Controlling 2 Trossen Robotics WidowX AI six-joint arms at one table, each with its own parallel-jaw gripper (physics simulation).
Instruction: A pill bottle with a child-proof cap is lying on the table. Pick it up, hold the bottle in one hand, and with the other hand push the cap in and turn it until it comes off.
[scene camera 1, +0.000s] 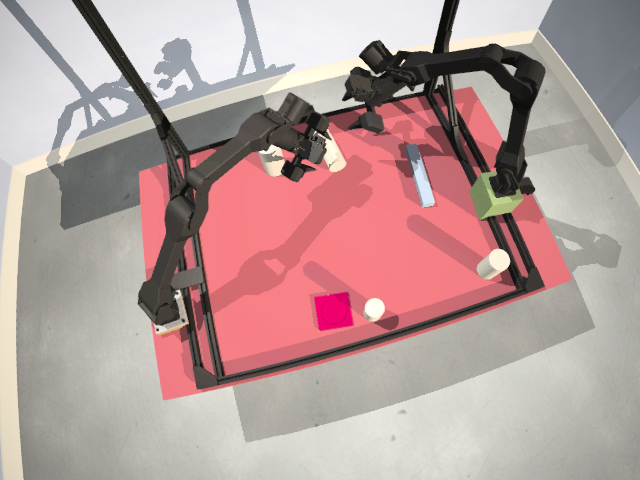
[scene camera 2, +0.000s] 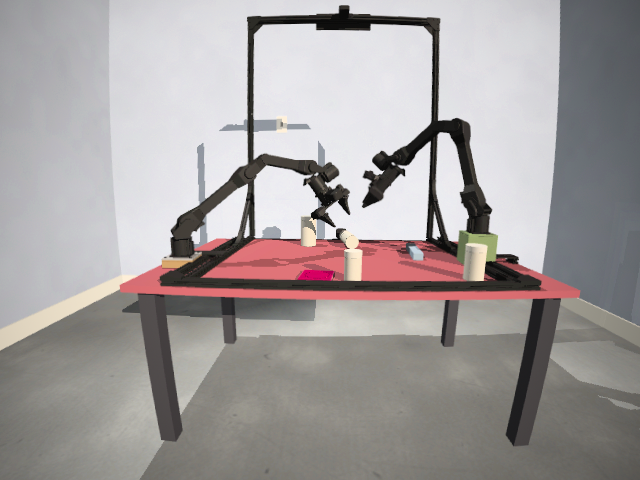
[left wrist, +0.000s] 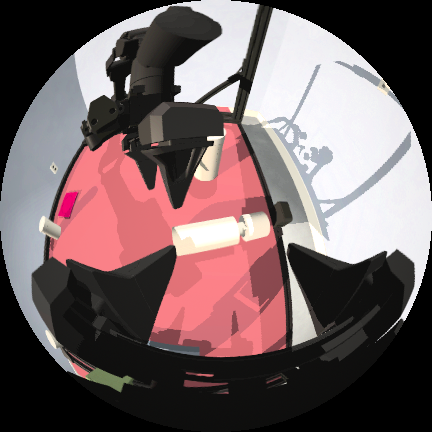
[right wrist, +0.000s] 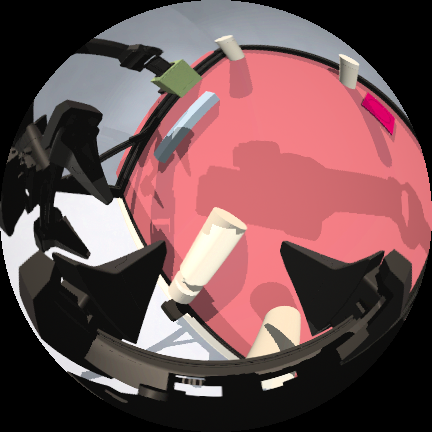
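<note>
The cream pill bottle (scene camera 1: 336, 159) (scene camera 2: 350, 239) (left wrist: 207, 236) (right wrist: 212, 250) lies on its side on the red table (scene camera 1: 289, 227) near the back. Its cap (left wrist: 256, 226) (right wrist: 184, 291) is at the end toward the table's back edge; a narrow neck shows between cap and body. My right gripper (scene camera 1: 321, 148) (scene camera 2: 341, 219) (left wrist: 161, 196) is open and empty above the bottle and partly hides it in scene camera 1. My left gripper (scene camera 1: 348, 113) (scene camera 2: 364, 206) (right wrist: 96, 234) is open and empty, higher up and to the right of the bottle in both scene views.
Upright cream cylinders stand back left (scene camera 1: 272, 164) (scene camera 2: 308, 230), front centre (scene camera 1: 373, 309) (scene camera 2: 353, 265) and front right (scene camera 1: 491, 266) (scene camera 2: 474, 261). A magenta square (scene camera 1: 333, 311) lies at the front. A pale blue bar (scene camera 1: 421, 178) lies right. A small dark block (left wrist: 283, 214) is beyond the cap.
</note>
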